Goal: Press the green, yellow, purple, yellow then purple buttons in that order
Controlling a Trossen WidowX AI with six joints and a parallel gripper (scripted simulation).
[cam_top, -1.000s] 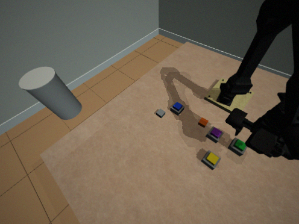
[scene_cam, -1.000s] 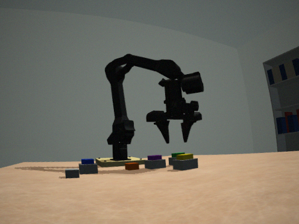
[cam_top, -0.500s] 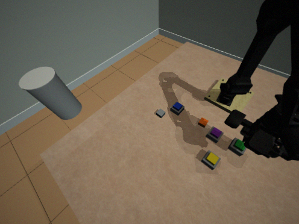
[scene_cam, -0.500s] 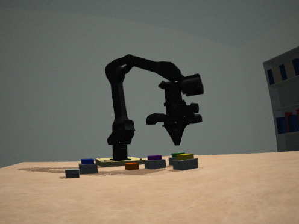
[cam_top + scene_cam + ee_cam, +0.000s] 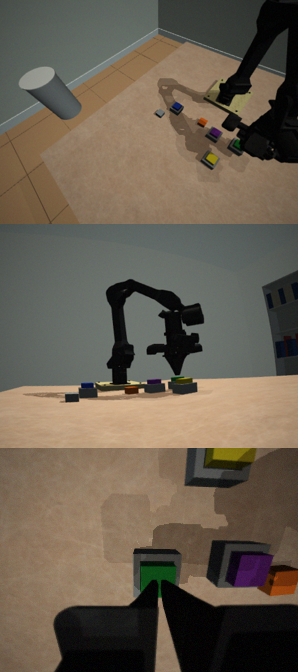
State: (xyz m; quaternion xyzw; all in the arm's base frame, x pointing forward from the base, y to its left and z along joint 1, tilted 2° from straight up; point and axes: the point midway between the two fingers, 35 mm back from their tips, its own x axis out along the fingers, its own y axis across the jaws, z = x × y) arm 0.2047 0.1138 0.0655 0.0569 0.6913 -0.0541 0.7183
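The yellow button is 10 cm ahead of my gripper tip, 7 cm to the right of it and 1 cm below it. Round my gripper tip: purple button 9 cm to the right, 1 cm below; green button 1 cm below; orange block 15 cm to the right, 4 cm behind, 3 cm below.
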